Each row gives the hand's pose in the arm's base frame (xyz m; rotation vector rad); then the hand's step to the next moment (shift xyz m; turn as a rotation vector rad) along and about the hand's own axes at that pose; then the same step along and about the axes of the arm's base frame.
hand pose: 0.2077 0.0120 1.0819 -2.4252 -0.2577 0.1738
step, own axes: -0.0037 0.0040 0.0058 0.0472 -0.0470 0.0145
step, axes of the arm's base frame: -0.0042 -0.0002 -0.0068 0.0365 0.0550 0.0169
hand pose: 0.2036 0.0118 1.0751 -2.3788 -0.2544 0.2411
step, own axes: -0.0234 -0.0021 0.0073 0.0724 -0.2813 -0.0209
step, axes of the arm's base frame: -0.0246 0.0004 -0.0015 0.0425 0.2074 0.2000
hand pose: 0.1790 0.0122 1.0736 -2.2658 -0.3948 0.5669
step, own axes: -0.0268 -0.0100 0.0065 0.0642 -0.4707 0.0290
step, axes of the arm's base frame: -0.0273 -0.0012 0.0108 -0.0101 0.3602 0.3109
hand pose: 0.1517 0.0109 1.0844 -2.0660 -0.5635 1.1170
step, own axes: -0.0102 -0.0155 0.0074 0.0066 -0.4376 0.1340
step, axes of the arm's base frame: -0.0123 0.0062 0.0144 -0.1281 0.3407 0.2775
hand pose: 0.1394 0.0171 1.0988 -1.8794 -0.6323 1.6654
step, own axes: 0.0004 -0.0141 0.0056 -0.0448 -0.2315 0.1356
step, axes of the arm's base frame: -0.0054 0.0112 0.0087 -0.1380 0.1539 0.1768
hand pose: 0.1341 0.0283 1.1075 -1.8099 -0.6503 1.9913
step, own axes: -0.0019 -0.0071 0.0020 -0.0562 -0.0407 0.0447
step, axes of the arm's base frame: -0.0020 0.0046 0.0057 -0.0399 -0.0018 0.0722
